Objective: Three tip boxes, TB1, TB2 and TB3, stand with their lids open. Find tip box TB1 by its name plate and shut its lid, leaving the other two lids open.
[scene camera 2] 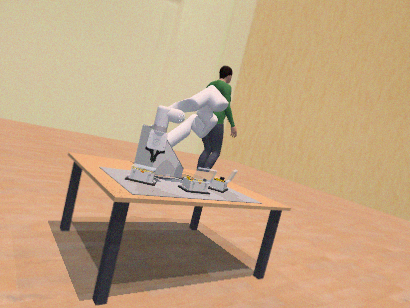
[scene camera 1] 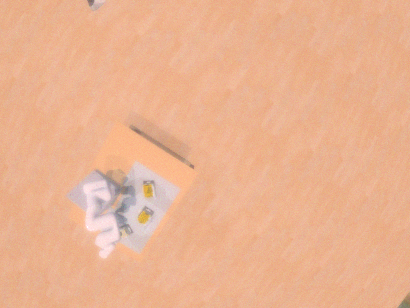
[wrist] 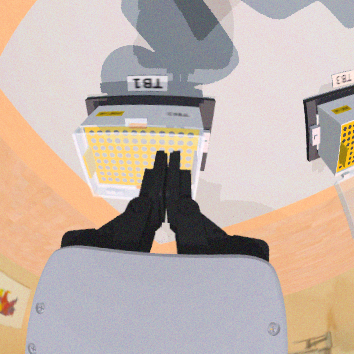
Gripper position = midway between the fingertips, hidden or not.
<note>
In view: my gripper (wrist: 168, 166), a grey mat (scene camera 1: 132, 200) and a tip box TB1 (wrist: 174, 110).
The grey mat also shows in scene camera 2 (scene camera 2: 165, 186) and in the wrist view (wrist: 259, 68).
</note>
